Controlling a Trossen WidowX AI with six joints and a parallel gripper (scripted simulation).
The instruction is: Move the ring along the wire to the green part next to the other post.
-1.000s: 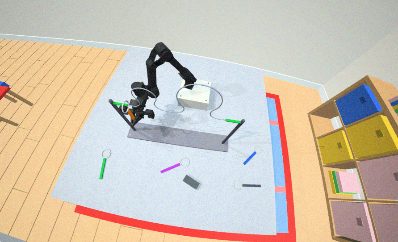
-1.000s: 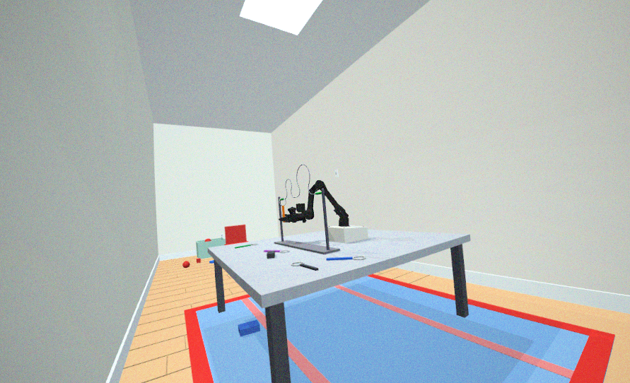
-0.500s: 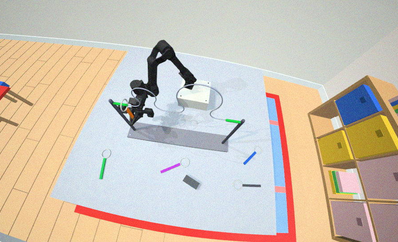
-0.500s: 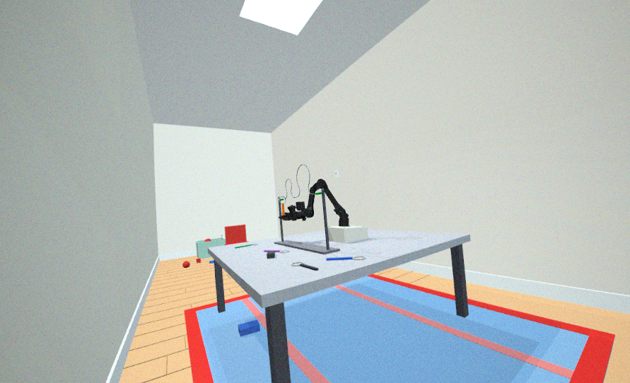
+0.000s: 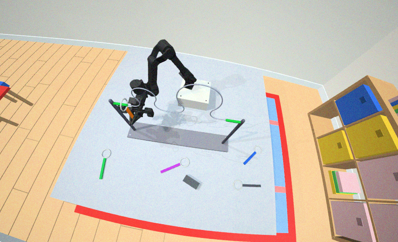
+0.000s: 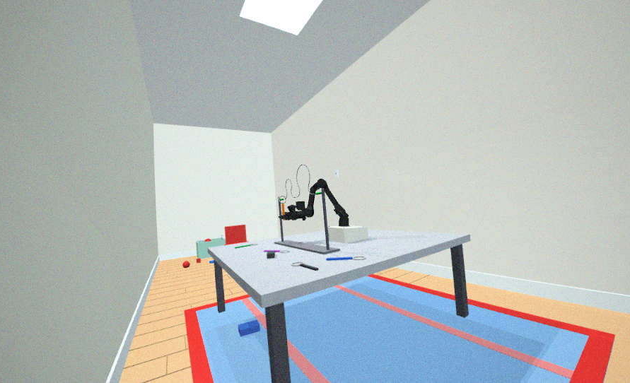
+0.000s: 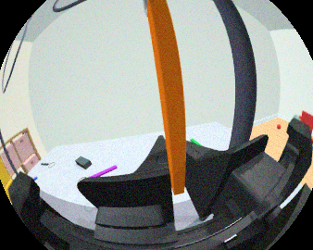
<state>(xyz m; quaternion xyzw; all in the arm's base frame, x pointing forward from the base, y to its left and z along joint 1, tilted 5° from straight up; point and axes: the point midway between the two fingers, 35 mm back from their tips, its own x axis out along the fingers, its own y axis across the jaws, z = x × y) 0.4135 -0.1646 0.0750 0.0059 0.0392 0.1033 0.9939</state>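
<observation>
The orange-handled ring is 8 cm above my gripper tip, 4 cm behind it and 1 cm to the right of it. Round my gripper tip: green-handled ring 21 cm ahead, 19 cm below, 14 cm to the right; dark block 39 cm to the left, 19 cm below, 14 cm ahead; purple-handled ring 28 cm to the left, 19 cm below, 8 cm ahead.
</observation>
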